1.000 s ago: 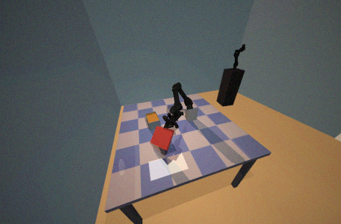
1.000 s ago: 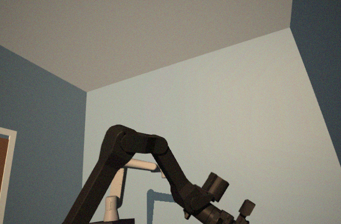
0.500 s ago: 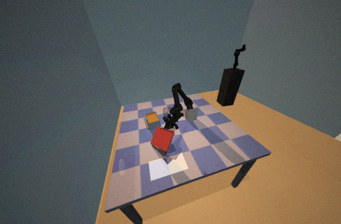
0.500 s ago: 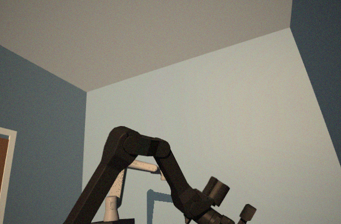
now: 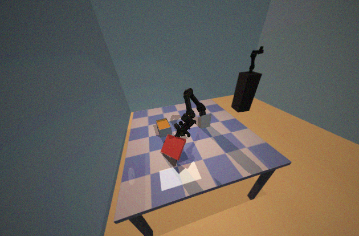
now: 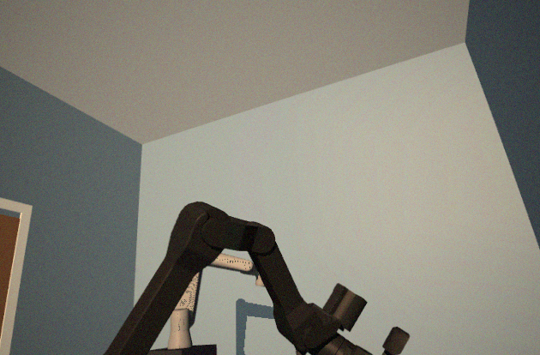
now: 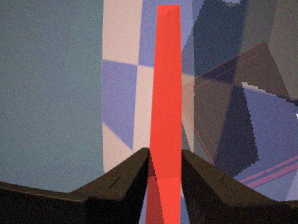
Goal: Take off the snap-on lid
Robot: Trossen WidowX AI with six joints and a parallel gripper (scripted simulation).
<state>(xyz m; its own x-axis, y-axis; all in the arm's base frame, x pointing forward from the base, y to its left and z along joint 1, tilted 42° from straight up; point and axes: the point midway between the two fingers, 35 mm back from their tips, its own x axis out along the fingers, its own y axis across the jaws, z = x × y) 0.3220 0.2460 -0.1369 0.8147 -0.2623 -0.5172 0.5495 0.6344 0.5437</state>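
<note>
Right now my gripper tip is 5 cm to the right of the red lid, 4 cm short of it and 4 cm above it. The rest, counted from my gripper tip: grey storage box: 28 cm to the right, 11 cm ahead, 9 cm below.
</note>
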